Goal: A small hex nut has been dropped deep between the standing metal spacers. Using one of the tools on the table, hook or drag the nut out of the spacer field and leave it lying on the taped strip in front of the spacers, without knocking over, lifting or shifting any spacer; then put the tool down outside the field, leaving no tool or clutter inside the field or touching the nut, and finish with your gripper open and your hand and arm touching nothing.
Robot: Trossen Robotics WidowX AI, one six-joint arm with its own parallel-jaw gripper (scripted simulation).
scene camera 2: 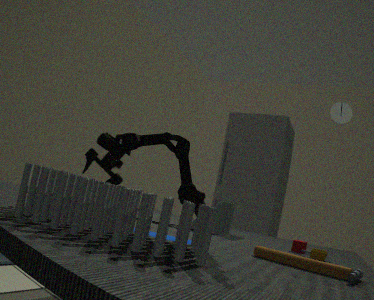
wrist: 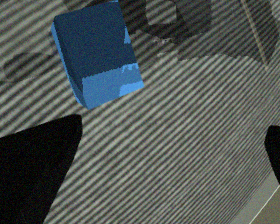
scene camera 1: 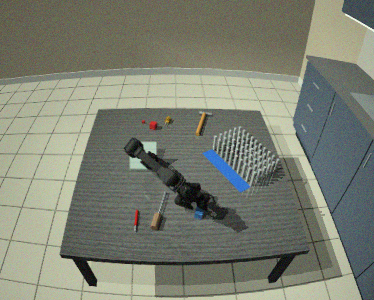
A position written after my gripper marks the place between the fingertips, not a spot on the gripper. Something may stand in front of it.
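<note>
My gripper (wrist: 175,129) holds nothing, and it is open. There is also a hammer (scene camera 2: 313,265) that I can see, though in the wrist view the hammer is out of frame.
</note>
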